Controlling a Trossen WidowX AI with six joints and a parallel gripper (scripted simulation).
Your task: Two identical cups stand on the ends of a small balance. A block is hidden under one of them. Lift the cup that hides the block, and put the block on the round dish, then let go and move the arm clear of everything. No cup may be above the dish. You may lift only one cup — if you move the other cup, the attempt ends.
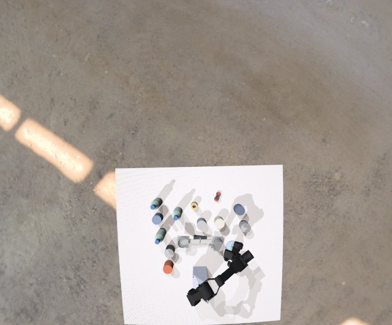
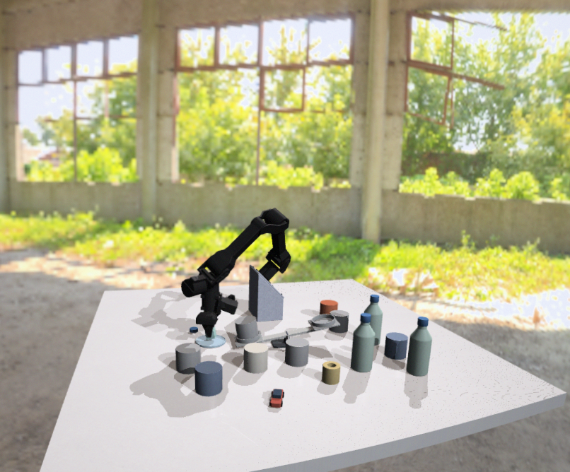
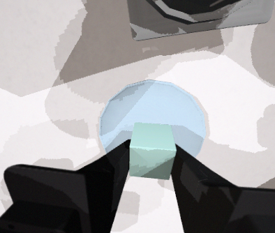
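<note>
Now: the light blue round dish 2 cm below my gripper tip. From my gripper tip the other things lie so: small blue disc: 10 cm behind, 4 cm to the right, 2 cm below; small red car: 40 cm ahead, 10 cm to the left, 1 cm below; cream cup: 21 cm ahead, 8 cm to the left, 1 cm above.
</note>
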